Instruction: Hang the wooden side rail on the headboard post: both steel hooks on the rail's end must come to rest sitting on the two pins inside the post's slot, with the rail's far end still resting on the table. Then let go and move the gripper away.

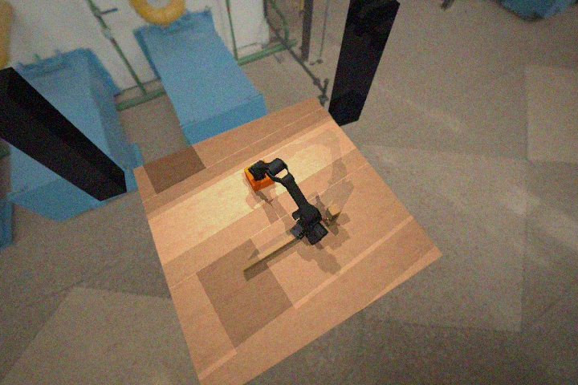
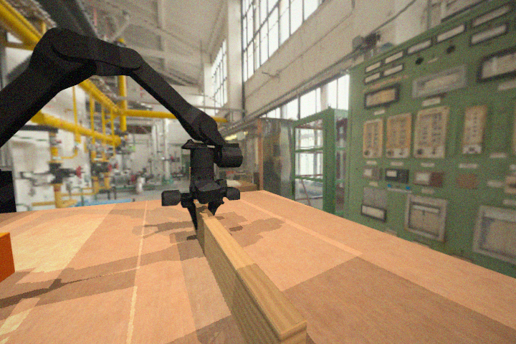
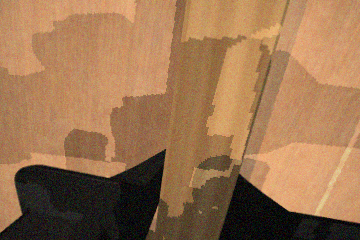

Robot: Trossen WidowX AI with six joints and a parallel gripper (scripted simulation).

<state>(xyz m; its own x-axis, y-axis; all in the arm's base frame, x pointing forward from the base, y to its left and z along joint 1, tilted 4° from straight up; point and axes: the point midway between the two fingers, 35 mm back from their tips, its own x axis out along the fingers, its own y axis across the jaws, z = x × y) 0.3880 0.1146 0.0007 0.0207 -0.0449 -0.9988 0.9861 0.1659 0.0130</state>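
My gripper tip is now 140 mm to the right of the wooden headboard post, 60 mm below it and 10 mm past it.
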